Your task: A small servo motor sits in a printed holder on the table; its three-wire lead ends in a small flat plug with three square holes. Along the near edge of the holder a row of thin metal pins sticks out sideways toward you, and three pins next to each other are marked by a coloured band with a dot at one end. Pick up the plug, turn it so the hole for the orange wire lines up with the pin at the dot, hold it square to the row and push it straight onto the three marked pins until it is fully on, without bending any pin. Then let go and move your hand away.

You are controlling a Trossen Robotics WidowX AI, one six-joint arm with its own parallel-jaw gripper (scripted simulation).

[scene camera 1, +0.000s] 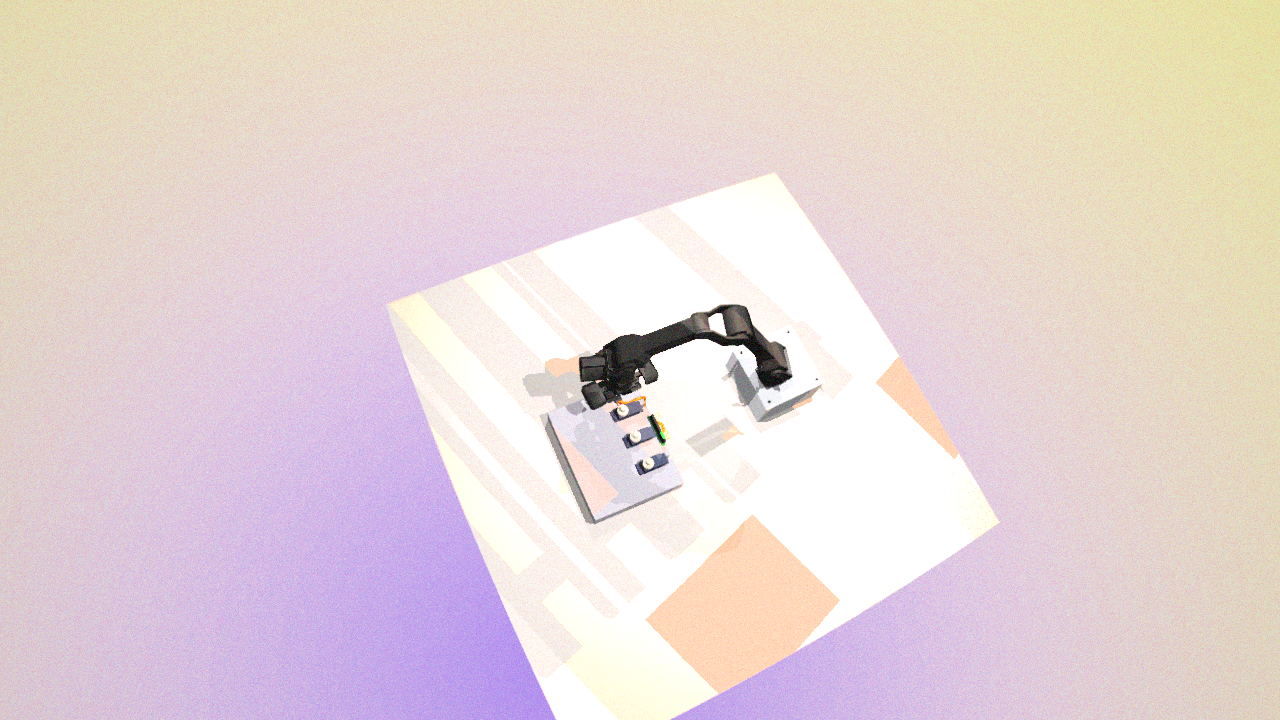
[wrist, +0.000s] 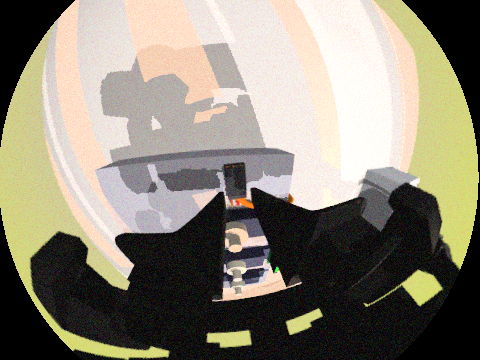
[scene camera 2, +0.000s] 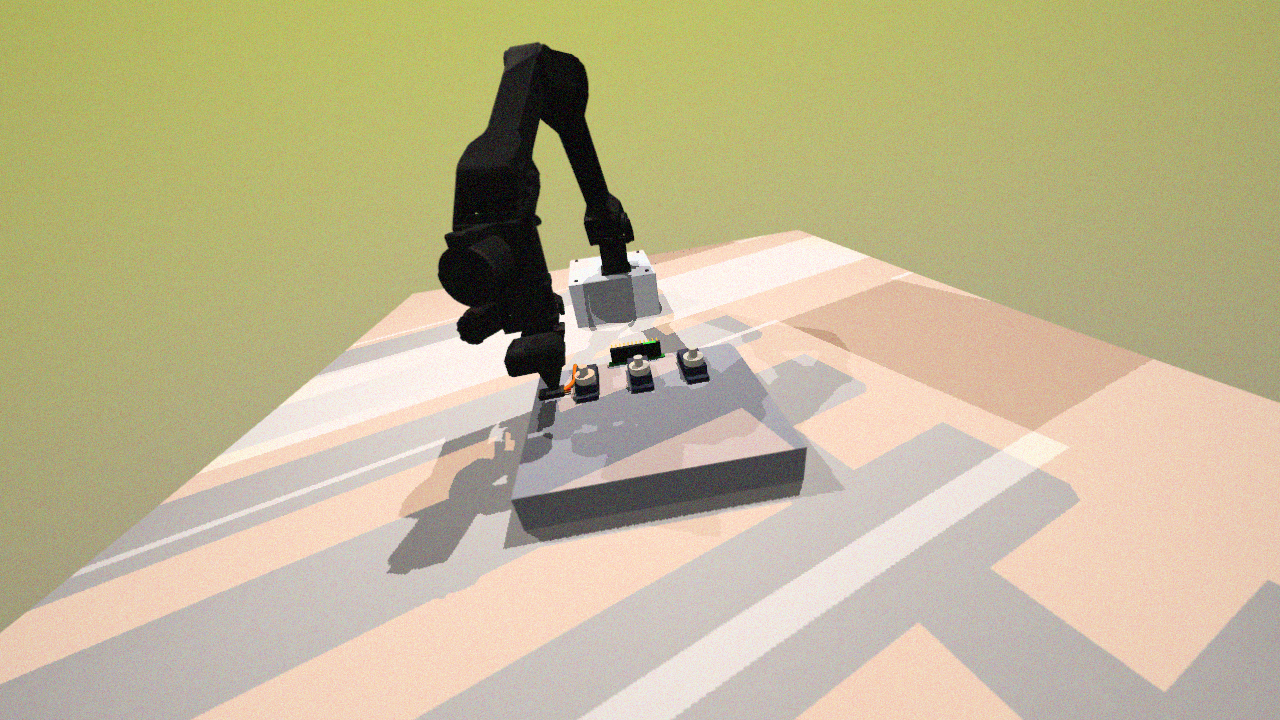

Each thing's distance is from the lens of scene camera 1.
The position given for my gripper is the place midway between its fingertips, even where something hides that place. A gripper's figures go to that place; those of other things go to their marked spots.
my gripper [scene camera 1: 617,396]: 1.80 m
grey holder [scene camera 1: 604,469]: 1.75 m
